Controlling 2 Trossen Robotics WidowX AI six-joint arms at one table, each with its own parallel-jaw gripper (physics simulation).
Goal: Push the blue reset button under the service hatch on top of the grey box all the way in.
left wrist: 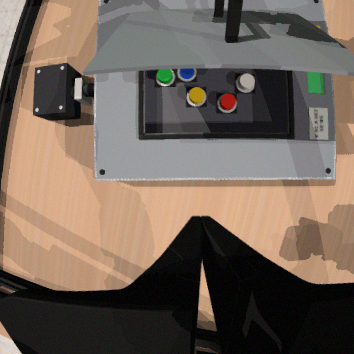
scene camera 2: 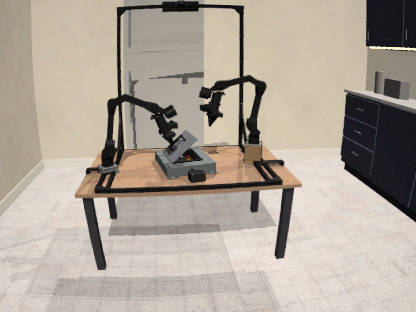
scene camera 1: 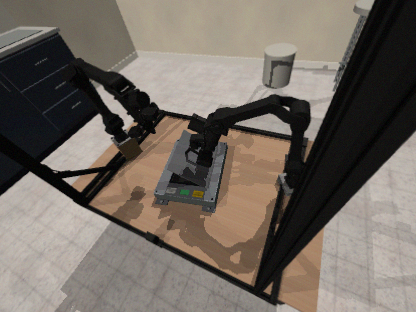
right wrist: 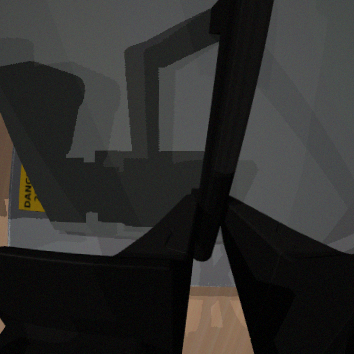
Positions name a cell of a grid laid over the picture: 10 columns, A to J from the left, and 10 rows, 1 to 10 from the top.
Scene:
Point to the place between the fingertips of my left gripper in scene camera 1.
D5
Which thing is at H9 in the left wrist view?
My left gripper.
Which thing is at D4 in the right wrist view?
A service hatch.

